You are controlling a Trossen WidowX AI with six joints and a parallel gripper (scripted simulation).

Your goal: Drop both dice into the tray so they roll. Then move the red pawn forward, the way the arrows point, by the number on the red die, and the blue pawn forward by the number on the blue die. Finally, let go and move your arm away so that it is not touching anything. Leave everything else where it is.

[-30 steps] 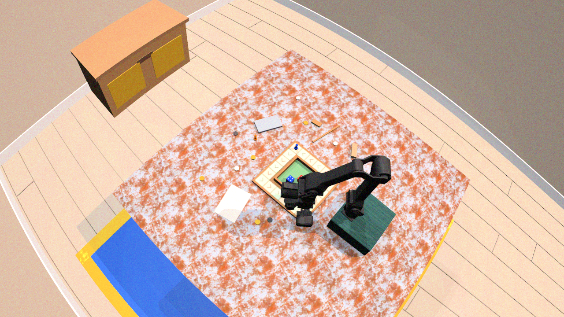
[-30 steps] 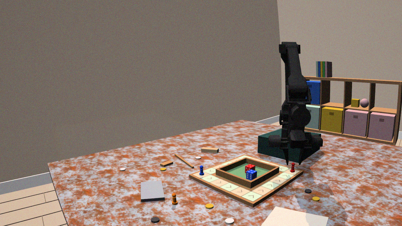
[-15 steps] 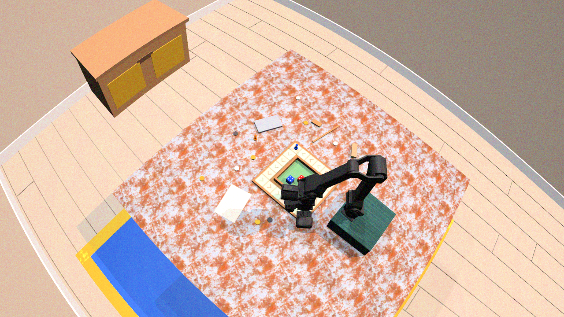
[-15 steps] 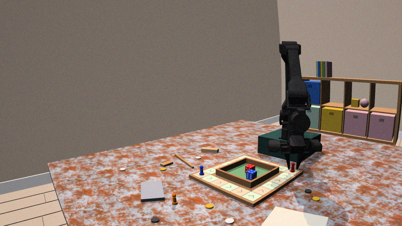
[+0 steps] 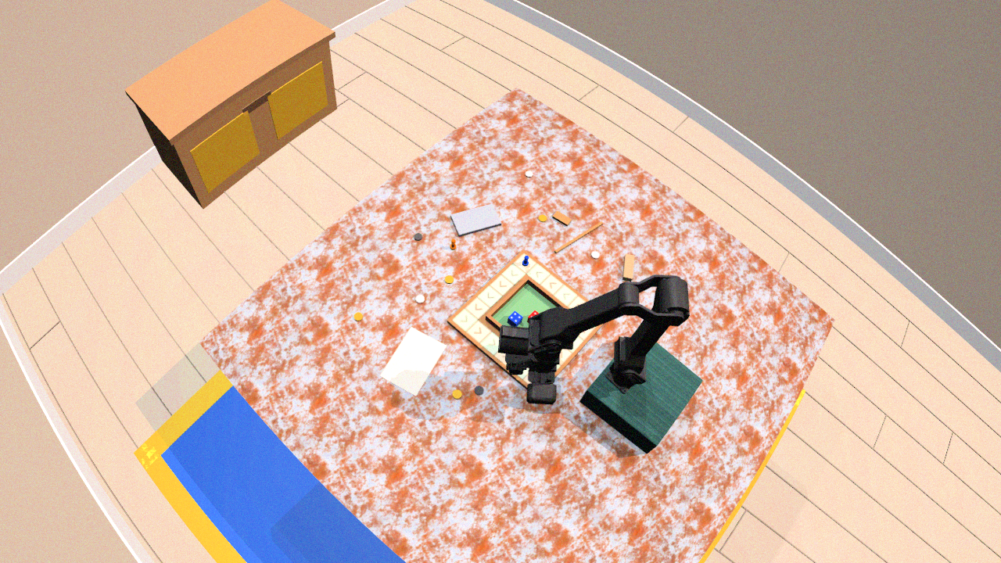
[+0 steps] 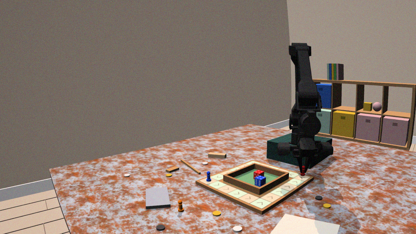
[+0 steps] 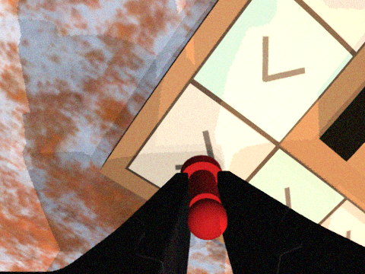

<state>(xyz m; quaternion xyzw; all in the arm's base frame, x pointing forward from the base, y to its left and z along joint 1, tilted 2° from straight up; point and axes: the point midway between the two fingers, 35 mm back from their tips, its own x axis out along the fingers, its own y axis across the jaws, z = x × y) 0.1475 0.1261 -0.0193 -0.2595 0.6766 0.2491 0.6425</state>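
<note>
Now: gripper tip 240 mm short of the blue pawn and 210 mm to the left of it. Also, from my gripper tip: white sheet (230 mm ahead, 180 mm to the left, 30 mm below); then green tray (120 mm ahead, 100 mm to the right, 20 mm below); then red pawn (10 mm above).
</note>
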